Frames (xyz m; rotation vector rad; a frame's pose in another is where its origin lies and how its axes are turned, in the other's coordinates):
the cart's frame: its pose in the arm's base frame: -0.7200 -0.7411 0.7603 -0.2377 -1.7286 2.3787
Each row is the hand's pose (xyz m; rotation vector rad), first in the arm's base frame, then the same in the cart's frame.
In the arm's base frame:
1: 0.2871 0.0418 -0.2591 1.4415 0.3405 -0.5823
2: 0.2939 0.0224 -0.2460 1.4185 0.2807 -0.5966
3: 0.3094 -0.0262 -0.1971 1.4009 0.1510 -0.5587
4: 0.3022 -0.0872 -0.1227 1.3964 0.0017 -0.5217
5: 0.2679 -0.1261 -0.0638 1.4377 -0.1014 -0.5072
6: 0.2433 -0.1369 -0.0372 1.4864 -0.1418 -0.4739
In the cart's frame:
1: -0.7648 0.6738 -1.2757 -0.2361 0.2024 2.5469
2: -0.7764 0.6668 -1.2555 -0.1688 0.1764 2.5772
3: -0.8042 0.6340 -1.1994 -0.0722 0.1639 2.6821
4: -0.8136 0.5820 -1.1187 0.0515 0.1766 2.7905
5: -0.7910 0.5397 -1.0566 0.1462 0.2520 2.8444
6: -0.7703 0.5191 -1.0325 0.1604 0.3303 2.8777

